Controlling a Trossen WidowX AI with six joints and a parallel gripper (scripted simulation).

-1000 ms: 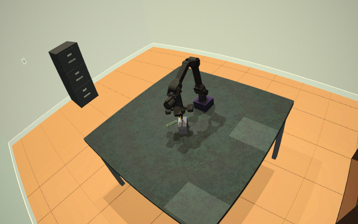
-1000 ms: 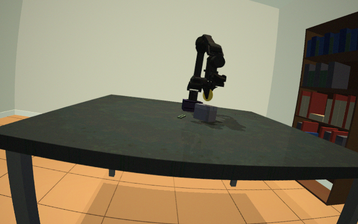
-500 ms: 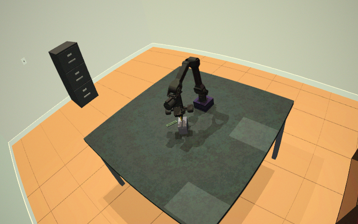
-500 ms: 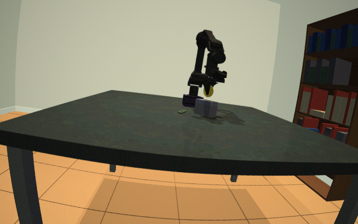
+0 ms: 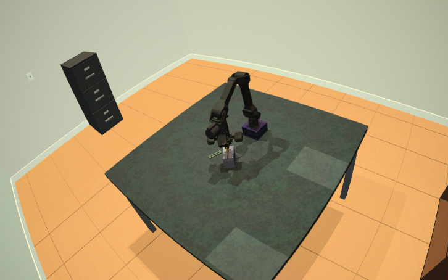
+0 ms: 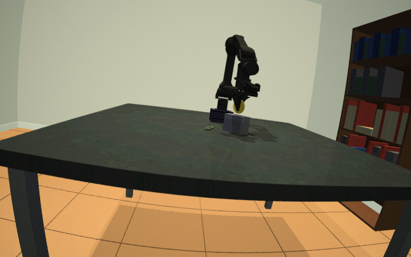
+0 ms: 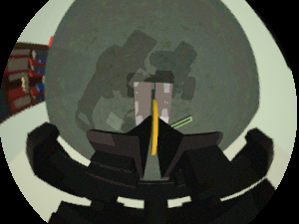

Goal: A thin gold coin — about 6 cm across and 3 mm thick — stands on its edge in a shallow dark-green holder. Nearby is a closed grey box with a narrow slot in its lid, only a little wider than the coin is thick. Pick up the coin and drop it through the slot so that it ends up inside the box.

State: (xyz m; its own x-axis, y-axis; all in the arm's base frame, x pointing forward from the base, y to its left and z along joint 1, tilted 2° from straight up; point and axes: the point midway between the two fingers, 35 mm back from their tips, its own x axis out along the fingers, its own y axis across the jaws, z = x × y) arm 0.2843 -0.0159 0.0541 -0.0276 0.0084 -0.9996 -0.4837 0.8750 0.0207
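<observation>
My gripper tip is 2 cm below the gold coin.
</observation>
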